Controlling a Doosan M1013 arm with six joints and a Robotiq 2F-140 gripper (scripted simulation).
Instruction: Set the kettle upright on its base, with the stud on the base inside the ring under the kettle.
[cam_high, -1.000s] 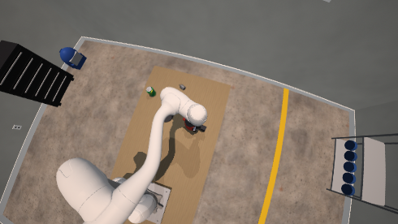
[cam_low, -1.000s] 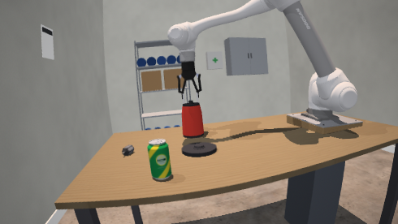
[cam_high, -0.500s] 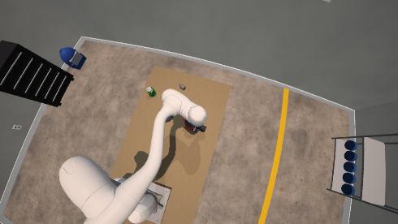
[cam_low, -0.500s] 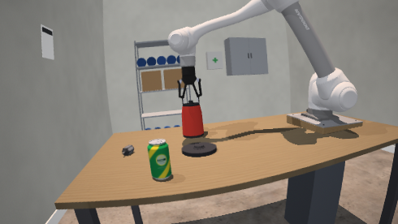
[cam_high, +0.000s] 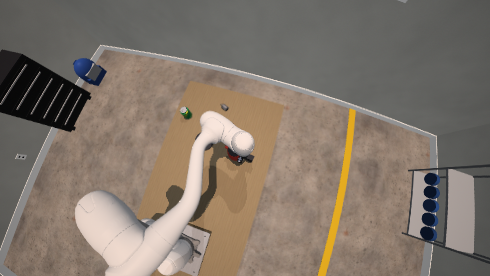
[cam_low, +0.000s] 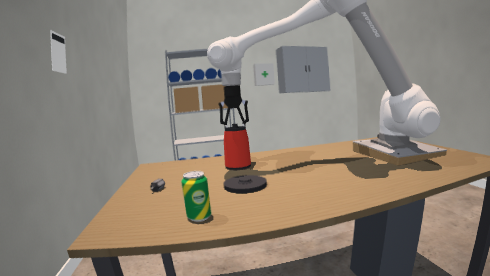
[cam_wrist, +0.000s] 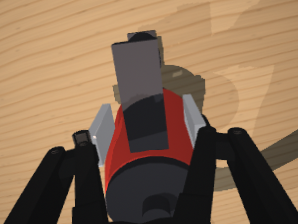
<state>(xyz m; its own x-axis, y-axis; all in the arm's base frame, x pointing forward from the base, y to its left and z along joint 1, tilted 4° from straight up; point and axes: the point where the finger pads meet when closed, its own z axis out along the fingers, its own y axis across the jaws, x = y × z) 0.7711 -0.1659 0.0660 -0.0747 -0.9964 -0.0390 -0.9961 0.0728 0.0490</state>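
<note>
My gripper is now 50 mm above the red kettle and 30 mm to the right of it. Round my hand: yellow can 550 mm to the left, 160 mm ahead, 90 mm below; small dark object 330 mm ahead, 300 mm to the left, 130 mm below; round black base 330 mm to the left, 140 mm below, 10 mm ahead.
</note>
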